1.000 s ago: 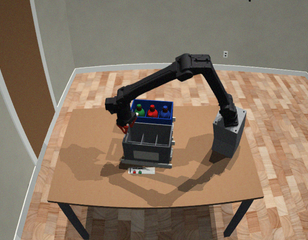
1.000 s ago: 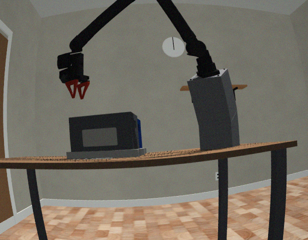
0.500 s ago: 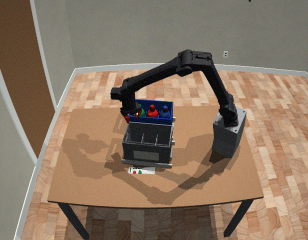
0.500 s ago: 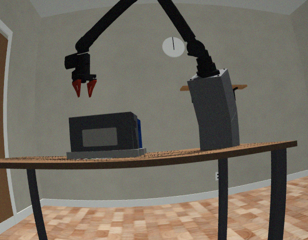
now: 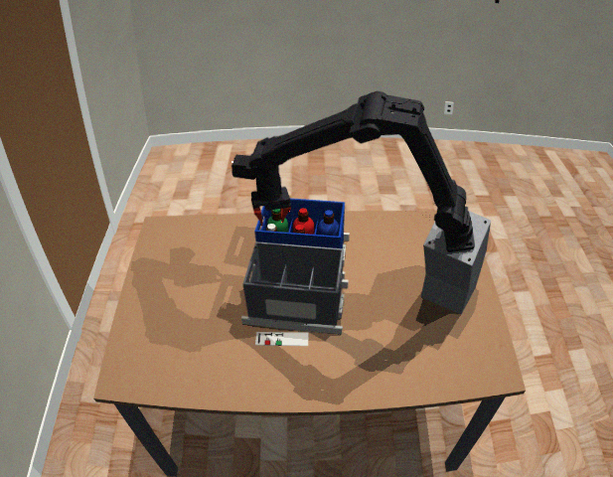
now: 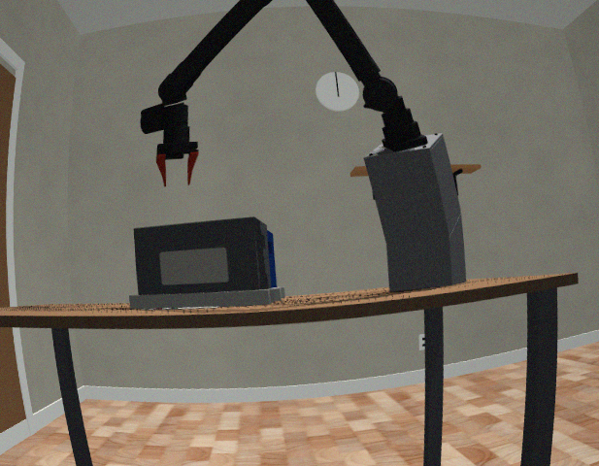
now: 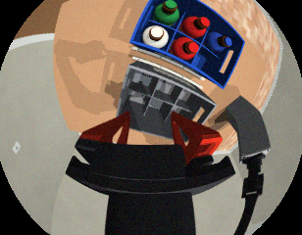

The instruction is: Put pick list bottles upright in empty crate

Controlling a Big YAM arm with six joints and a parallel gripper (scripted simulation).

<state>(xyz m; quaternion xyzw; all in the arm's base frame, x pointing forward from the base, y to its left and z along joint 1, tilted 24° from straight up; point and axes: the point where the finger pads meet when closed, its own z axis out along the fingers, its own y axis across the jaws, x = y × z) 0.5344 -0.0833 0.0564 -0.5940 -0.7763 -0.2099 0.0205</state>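
Right now my hand is 6 cm past the red-labelled bottle, 13 cm to the left of it and 21 cm above it. Also, from my hand: blue-labelled bottle 15 cm behind, 21 cm to the right, 21 cm below; then grey crate 7 cm behind, 6 cm to the left, 21 cm below; then green-labelled bottle 2 cm ahead, 22 cm to the right, 21 cm below.
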